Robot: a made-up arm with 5 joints. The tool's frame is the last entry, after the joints.
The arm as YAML. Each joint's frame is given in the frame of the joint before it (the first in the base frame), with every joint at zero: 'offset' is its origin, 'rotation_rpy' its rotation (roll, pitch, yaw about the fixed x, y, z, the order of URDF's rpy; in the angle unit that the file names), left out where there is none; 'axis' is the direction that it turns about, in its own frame. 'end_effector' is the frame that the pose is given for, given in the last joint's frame.
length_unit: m
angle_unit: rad
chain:
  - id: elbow
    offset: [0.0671, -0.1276, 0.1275]
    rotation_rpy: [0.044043, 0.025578, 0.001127]
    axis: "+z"
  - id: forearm
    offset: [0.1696, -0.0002, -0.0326]
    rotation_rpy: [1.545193, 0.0, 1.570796]
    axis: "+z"
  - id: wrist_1
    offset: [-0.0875, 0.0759, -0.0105]
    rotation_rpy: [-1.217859, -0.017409, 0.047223]
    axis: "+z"
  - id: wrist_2
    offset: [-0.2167, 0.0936, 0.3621]
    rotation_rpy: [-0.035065, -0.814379, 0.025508]
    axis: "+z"
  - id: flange
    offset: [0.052, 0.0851, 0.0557]
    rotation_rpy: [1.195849, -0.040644, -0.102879]
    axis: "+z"
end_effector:
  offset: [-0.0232, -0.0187, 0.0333]
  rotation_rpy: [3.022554, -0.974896, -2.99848]
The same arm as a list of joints. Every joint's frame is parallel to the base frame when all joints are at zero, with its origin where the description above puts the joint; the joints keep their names.
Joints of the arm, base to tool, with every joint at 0 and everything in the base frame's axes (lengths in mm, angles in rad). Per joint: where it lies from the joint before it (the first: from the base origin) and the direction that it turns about. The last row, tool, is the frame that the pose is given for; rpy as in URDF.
elbow: origin 67.1 -127.6 127.5 axis 0.0256 -0.044 0.998703
forearm: origin 168.7 1.4 -36.9 axis +x
wrist_1: origin -10.5 -90.8 72.0 axis 0.345603 -0.091501 0.933909
wrist_2: origin 33.6 -250.3 350.8 axis 0.208896 -0.787385 0.579989
flange: origin -56.1 -12.9 98.7 axis 0.923614 -0.344105 -0.168903
tool: origin 25.5 -11.2 -35.0 rpy 2.2699 0.6435 -0.7565

